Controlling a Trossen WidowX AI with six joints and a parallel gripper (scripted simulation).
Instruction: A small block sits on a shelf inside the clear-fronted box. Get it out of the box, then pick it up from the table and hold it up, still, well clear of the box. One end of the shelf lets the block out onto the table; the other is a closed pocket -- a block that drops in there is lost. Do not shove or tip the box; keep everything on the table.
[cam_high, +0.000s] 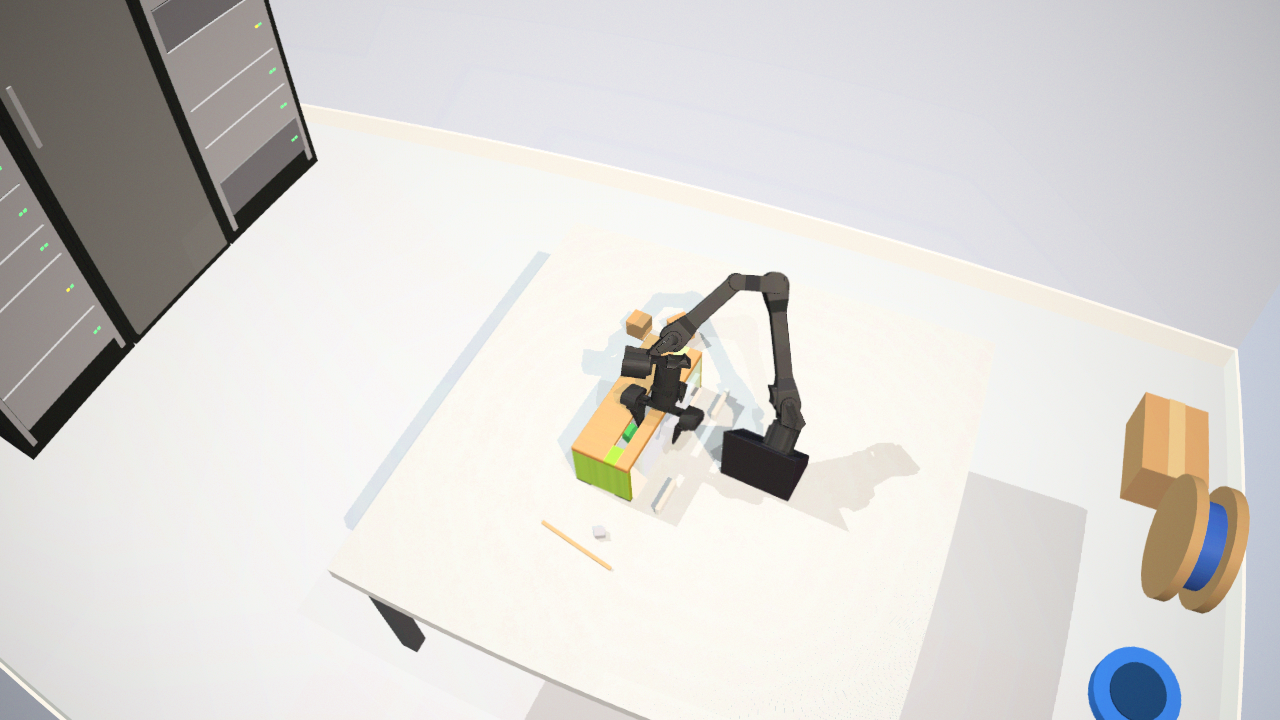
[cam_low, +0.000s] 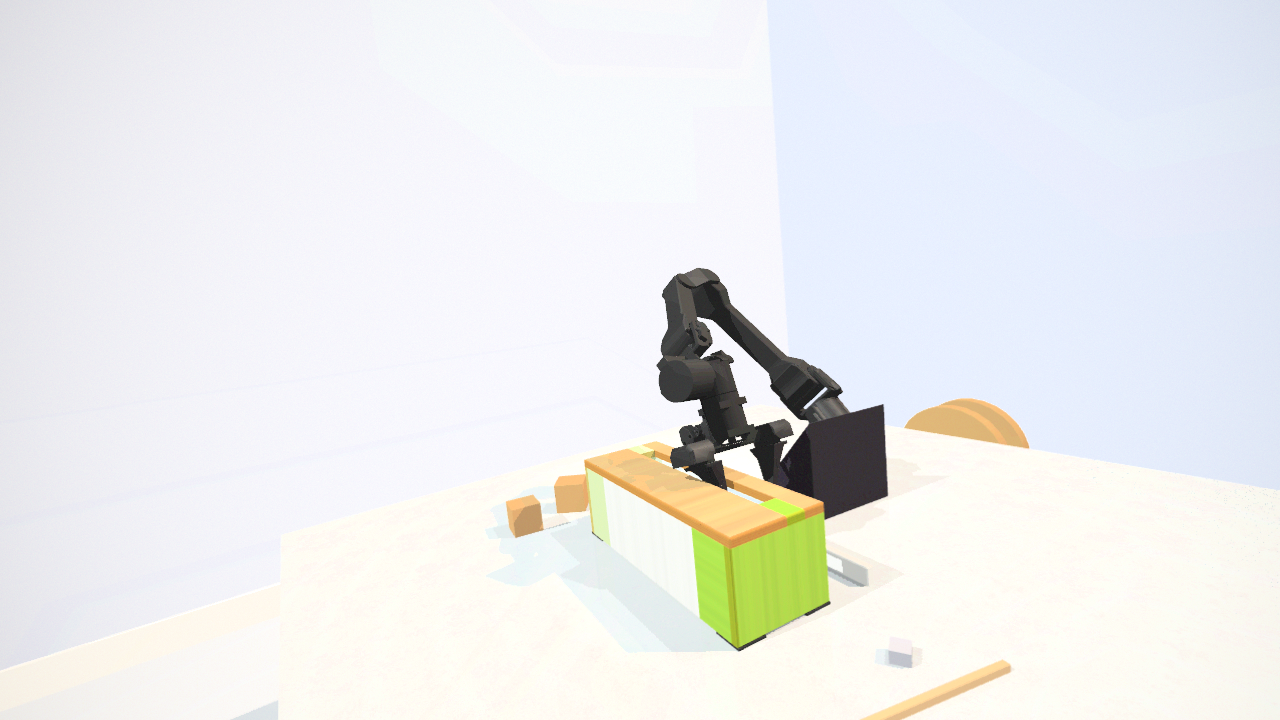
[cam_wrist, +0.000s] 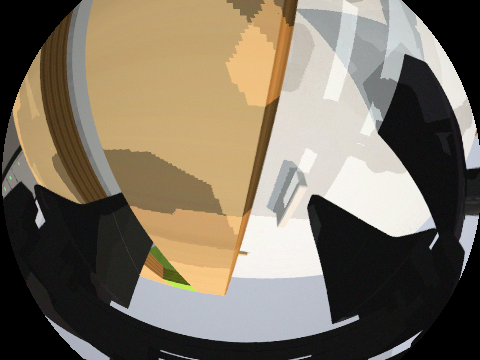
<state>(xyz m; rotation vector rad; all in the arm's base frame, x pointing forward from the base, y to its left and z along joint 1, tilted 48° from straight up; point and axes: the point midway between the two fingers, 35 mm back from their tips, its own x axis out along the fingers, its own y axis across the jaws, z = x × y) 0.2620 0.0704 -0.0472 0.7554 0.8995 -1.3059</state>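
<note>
Right now the green block is 5 cm ahead of my gripper tip and 2 cm to the left of it. The rest, counted from my gripper tip: long box: 4 cm ahead, 5 cm to the right, 2 cm below; thin wooden stick: 2 cm ahead, 30 cm to the left, 8 cm below; small grey cube: 25 cm to the left, 8 cm below.
</note>
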